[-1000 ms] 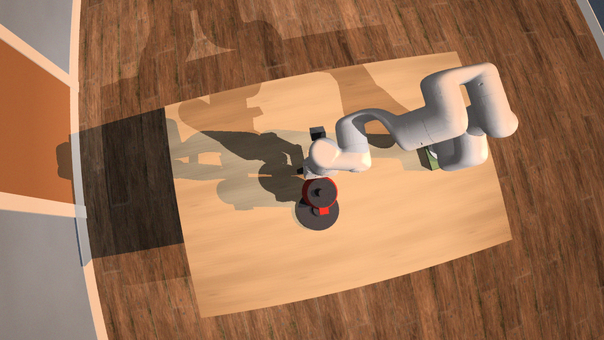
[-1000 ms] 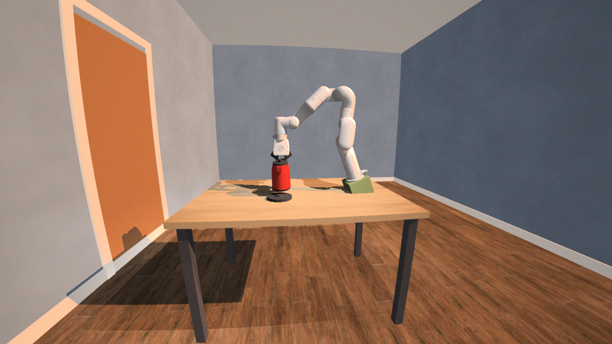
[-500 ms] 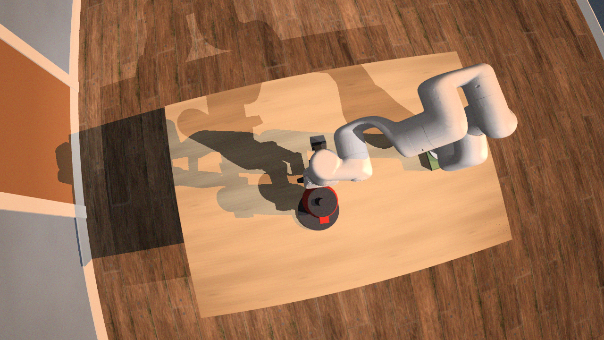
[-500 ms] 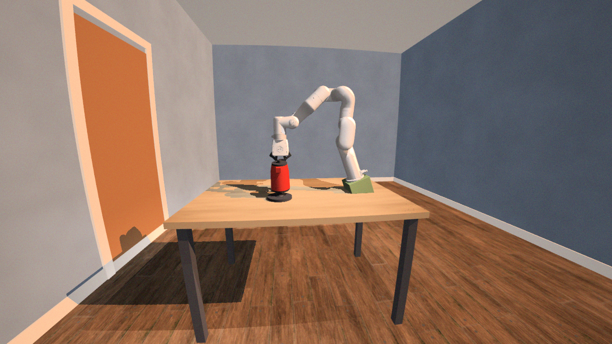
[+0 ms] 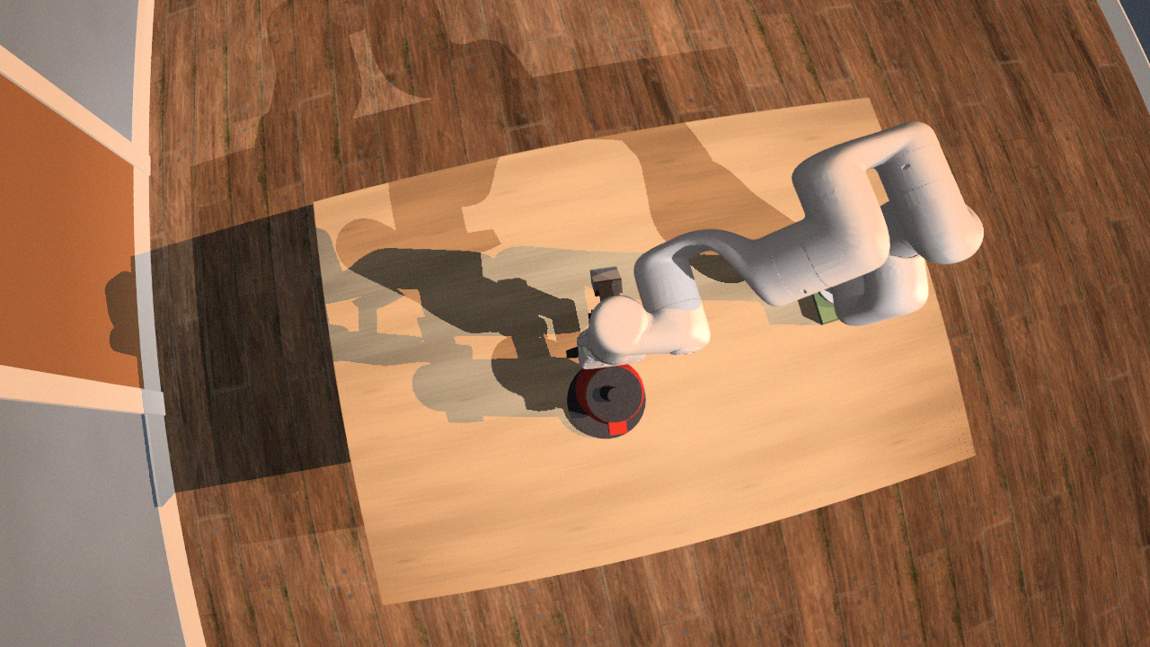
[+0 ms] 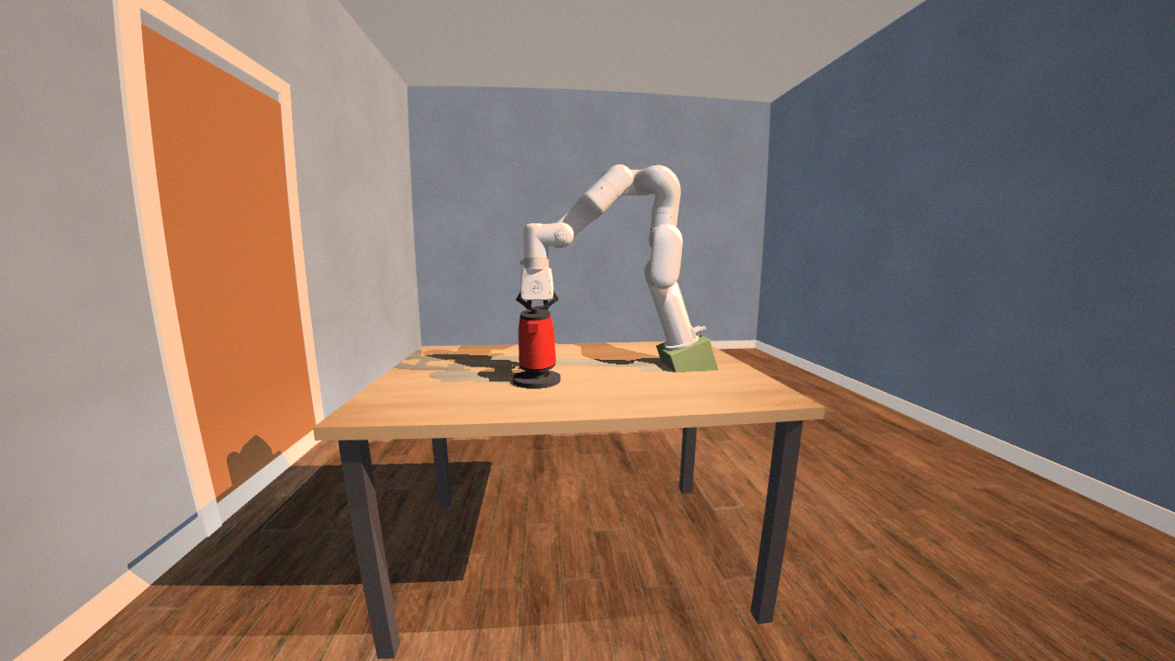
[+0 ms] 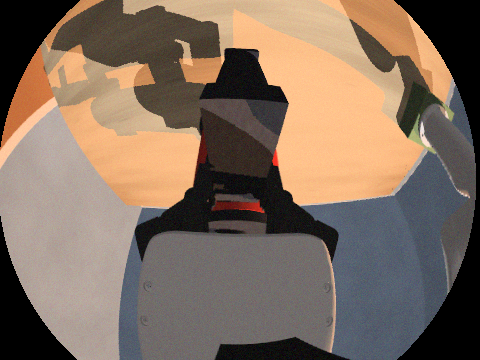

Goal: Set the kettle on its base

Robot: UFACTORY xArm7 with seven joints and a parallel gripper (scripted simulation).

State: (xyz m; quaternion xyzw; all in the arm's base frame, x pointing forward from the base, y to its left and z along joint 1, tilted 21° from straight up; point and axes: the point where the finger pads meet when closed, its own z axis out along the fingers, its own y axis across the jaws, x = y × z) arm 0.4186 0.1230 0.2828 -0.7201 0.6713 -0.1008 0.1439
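The red kettle is 6 cm below my hand and 2 cm to the left of it. Round my hand: dark round base 19 cm below, 6 cm to the left.
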